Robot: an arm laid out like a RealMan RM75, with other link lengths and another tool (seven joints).
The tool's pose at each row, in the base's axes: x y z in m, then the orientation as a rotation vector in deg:
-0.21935, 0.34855, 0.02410, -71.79, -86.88, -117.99
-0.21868, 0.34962, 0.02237, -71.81, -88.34, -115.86
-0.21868, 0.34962, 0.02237, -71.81, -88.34, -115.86
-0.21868, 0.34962, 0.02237, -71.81, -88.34, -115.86
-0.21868, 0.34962, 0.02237, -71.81, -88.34, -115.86
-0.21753, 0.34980, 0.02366, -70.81, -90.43, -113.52
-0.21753, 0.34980, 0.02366, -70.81, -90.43, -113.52
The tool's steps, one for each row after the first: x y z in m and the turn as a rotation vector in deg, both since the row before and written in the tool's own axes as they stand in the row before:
-0.00146, -0.00107, 0.00114, 1.80, -0.45, 0.26
0.00000, 0.00000, 0.00000, 0.00, 0.00, 0.00
0.00000, 0.00000, 0.00000, 0.00, 0.00, 0.00
0.00000, 0.00000, 0.00000, 0.00, 0.00, 0.00
0.00039, 0.00153, 0.00073, 2.39, 0.01, -0.16
0.00000, 0.00000, 0.00000, 0.00, 0.00, 0.00

